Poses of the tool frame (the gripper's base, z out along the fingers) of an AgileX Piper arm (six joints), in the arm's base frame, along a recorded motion.
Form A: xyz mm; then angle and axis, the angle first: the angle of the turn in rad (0 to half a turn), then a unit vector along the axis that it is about.
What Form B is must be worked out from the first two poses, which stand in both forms.
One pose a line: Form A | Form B
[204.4 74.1 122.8 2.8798 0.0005 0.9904 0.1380] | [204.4 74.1 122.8 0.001 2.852 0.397]
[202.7 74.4 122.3 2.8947 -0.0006 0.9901 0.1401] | [202.7 74.4 122.3 -0.002 2.866 0.406]
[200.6 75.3 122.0 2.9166 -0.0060 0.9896 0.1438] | [200.6 75.3 122.0 -0.017 2.886 0.419]
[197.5 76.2 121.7 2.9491 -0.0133 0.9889 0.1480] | [197.5 76.2 121.7 -0.039 2.916 0.436]
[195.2 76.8 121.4 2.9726 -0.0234 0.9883 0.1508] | [195.2 76.8 121.4 -0.070 2.938 0.448]
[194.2 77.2 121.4 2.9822 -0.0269 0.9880 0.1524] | [194.2 77.2 121.4 -0.080 2.946 0.454]
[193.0 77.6 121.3 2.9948 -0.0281 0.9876 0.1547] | [193.0 77.6 121.3 -0.084 2.958 0.463]
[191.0 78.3 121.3 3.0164 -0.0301 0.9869 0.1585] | [191.0 78.3 121.3 -0.091 2.977 0.478]
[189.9 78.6 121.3 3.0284 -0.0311 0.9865 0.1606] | [189.9 78.6 121.3 -0.094 2.988 0.486]
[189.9 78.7 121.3 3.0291 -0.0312 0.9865 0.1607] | [189.9 78.7 121.3 -0.095 2.988 0.487]
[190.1 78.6 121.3 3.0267 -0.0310 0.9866 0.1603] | [190.1 78.6 121.3 -0.094 2.986 0.485]
